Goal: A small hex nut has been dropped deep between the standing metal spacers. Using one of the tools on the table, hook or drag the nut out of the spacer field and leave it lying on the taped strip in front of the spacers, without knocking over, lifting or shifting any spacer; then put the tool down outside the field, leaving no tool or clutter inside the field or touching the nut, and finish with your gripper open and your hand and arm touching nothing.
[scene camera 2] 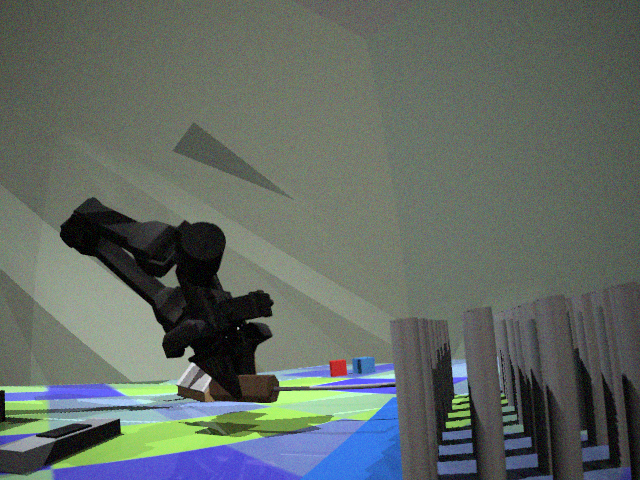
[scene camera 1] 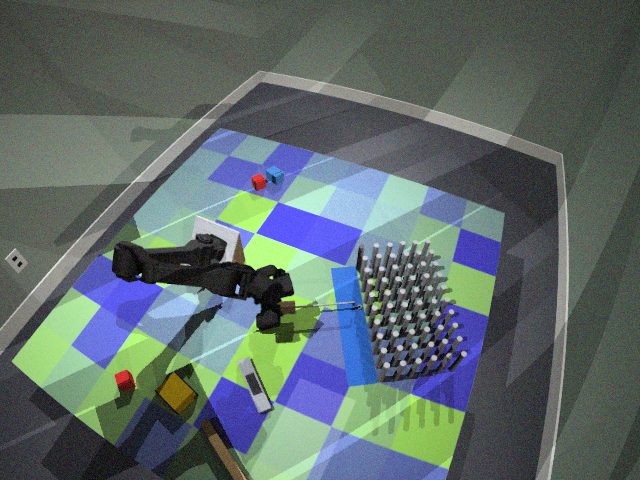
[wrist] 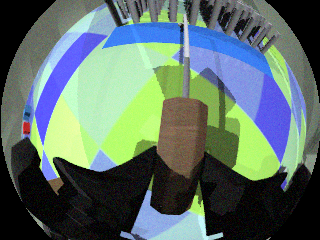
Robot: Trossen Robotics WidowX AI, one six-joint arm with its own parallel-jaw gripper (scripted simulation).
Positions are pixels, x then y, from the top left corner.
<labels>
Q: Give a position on a yellow block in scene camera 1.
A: At 177, 394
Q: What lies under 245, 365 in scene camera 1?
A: A grey flat bar.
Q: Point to a blue taped strip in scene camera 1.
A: At 358, 357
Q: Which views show my gripper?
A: Scene camera 2, scene camera 1 and the wrist view: all of them.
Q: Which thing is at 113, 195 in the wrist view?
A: My gripper.
</labels>
